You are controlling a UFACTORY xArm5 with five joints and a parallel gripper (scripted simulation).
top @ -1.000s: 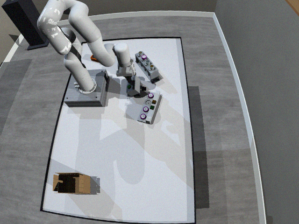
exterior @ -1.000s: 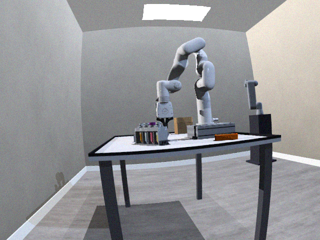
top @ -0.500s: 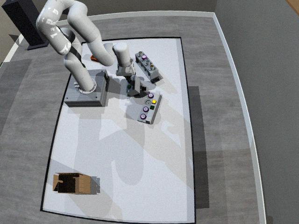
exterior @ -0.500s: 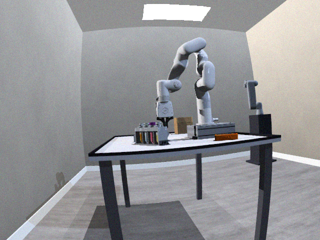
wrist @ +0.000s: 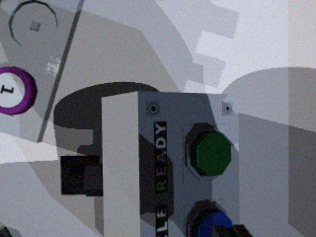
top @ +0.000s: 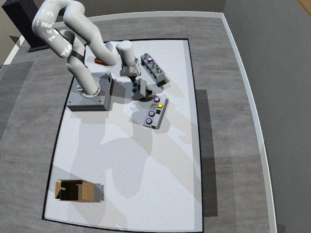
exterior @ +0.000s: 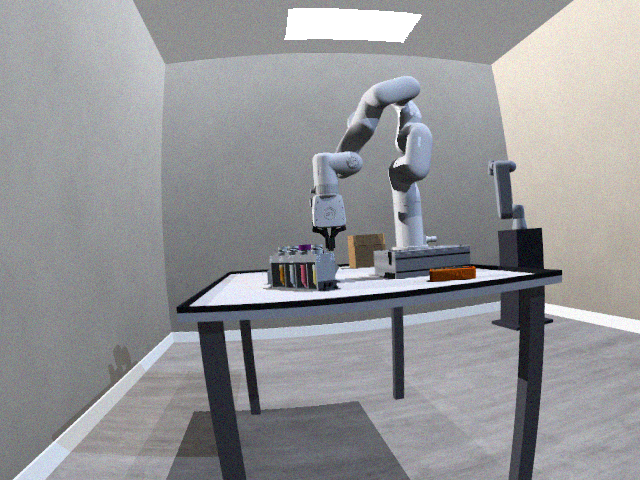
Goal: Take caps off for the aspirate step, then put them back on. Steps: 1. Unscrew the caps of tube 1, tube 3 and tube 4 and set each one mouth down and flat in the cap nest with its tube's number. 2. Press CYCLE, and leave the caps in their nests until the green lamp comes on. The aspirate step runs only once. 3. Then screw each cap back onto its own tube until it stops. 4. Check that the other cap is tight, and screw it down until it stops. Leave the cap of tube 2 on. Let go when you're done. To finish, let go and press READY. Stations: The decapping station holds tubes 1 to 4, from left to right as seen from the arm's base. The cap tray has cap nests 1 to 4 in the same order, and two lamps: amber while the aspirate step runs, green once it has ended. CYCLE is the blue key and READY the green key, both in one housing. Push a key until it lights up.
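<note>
Now: the blue key 50 mm below my hand. The rest, counted from my hand: green key (40 mm to the right, 50 mm below); then key housing (20 mm ahead, 20 mm to the right, 60 mm below); then cardboard box (300 mm behind, 660 mm to the right, 50 mm below).
</note>
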